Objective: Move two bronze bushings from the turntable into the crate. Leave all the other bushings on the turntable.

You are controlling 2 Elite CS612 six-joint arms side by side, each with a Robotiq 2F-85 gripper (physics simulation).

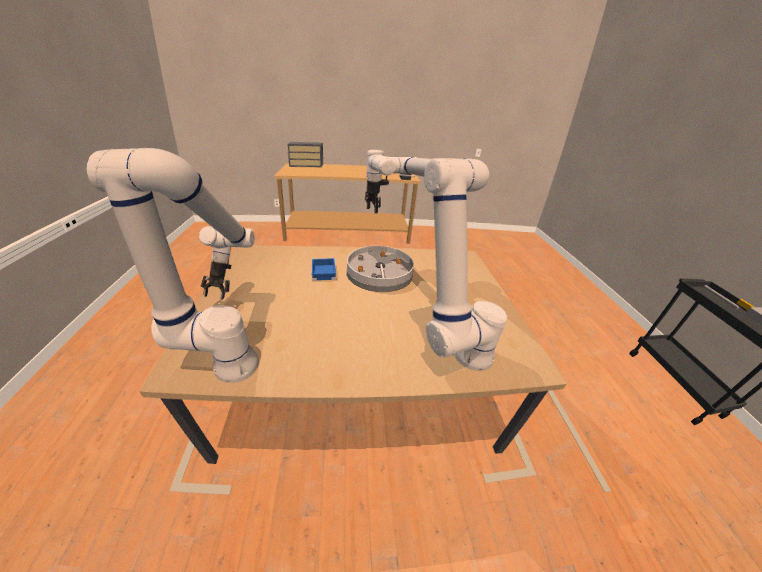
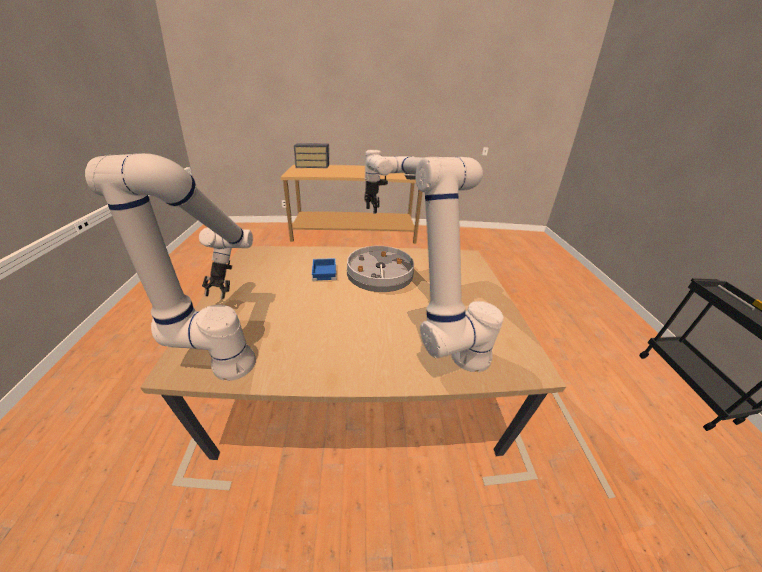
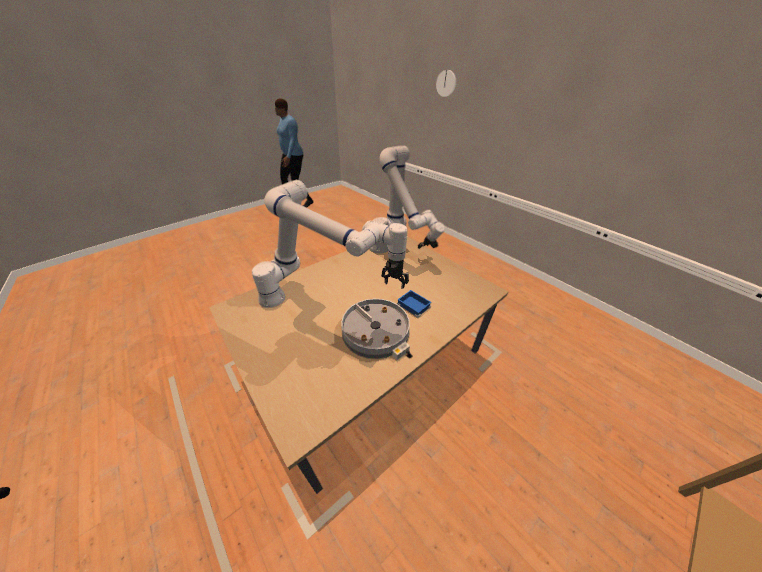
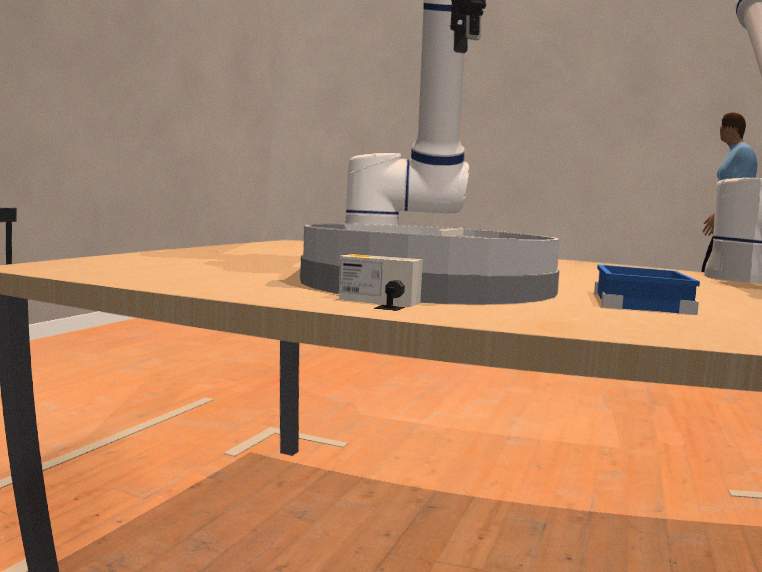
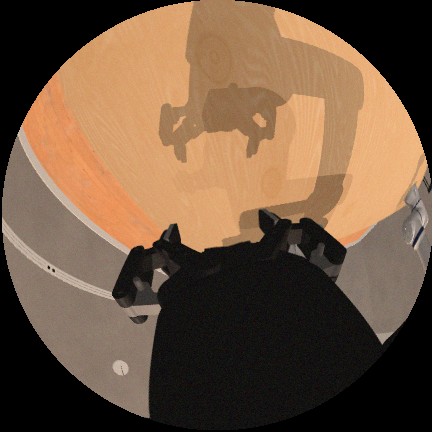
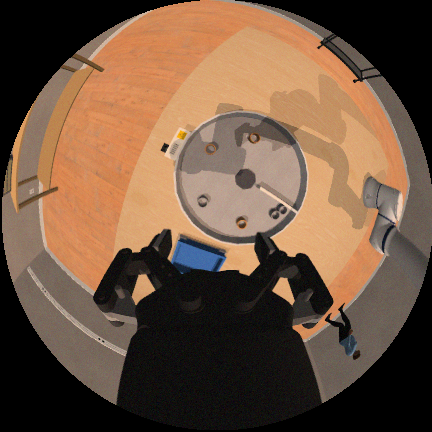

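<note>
The grey round turntable (image 1: 380, 285) (image 2: 380, 285) (image 3: 371, 352) (image 4: 486, 255) (image 6: 303, 175) holds three bronze bushings, (image 6: 211, 148) (image 6: 254, 138) (image 6: 242, 222) apart from each other. Grey bushings (image 6: 202, 200) (image 6: 274, 213) (image 6: 282, 208) also stand on it, two close together by the pale bar. The blue crate (image 1: 323, 269) (image 2: 324, 269) (image 3: 414, 302) (image 4: 646, 289) (image 6: 197, 257) stands beside it; no bushing shows inside. My right gripper (image 1: 372, 208) (image 3: 395, 281) (image 4: 466, 43) (image 6: 213, 238) is open and empty, high above the table near both. My left gripper (image 1: 215, 292) (image 2: 216, 292) (image 3: 427, 245) (image 5: 218, 224) is open and empty, over the table's left side.
A white box (image 3: 401, 350) (image 4: 381, 280) (image 6: 176, 144) with a black knob in front stands against the turntable's outer side. The turntable's raised wall surrounds the bushings. A shelf table (image 1: 332, 171) stands behind, a black cart (image 1: 680, 369) at the right. A person (image 3: 289, 138) (image 4: 736, 161) stands beyond the arms.
</note>
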